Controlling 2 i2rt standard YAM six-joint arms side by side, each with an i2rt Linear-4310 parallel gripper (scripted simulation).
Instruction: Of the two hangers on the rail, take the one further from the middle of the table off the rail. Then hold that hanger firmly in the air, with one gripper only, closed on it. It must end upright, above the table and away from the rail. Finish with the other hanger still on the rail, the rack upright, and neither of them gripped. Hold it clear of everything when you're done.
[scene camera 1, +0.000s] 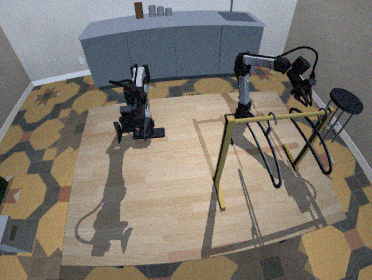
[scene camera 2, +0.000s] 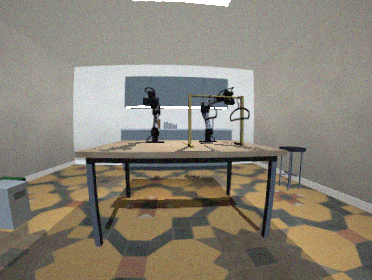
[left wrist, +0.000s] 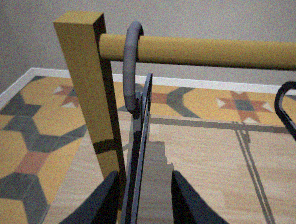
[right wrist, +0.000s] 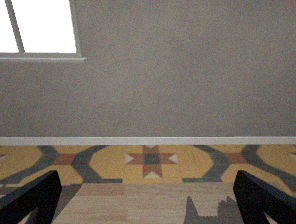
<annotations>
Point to a yellow rack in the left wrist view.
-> At 87, 49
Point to my right gripper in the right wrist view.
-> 147, 179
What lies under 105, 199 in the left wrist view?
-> My left gripper.
</annotations>
